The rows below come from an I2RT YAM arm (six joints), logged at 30 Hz.
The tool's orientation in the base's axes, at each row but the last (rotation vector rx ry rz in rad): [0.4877 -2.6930 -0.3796]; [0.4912 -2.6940 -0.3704]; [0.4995 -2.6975 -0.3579]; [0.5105 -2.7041 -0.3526]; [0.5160 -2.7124 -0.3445]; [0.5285 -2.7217 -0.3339]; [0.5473 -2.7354 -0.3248]
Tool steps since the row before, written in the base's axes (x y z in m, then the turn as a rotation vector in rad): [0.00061 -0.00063 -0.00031 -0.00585 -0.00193 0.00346]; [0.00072 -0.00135 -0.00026 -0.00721 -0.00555 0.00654]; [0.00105 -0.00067 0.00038 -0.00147 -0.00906 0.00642]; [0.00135 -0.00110 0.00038 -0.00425 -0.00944 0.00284]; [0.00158 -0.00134 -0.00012 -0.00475 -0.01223 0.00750]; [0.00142 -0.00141 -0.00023 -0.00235 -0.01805 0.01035]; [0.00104 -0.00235 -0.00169 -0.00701 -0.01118 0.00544]
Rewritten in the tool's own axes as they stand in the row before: [-0.00039 -0.00084 -0.00009 0.00691 0.00102 -0.00108]; [-0.00019 -0.00151 -0.00031 0.01045 -0.00089 -0.00396]; [-0.00053 -0.00080 -0.00088 0.00679 -0.00578 -0.00678]; [-0.00062 -0.00128 -0.00107 0.00826 -0.00638 -0.00252]; [-0.00088 -0.00173 -0.00073 0.01118 -0.00736 -0.00702]; [-0.00074 -0.00179 -0.00055 0.01224 -0.01254 -0.01146]; [-0.00041 -0.00294 0.00081 0.01215 -0.00620 -0.00420]
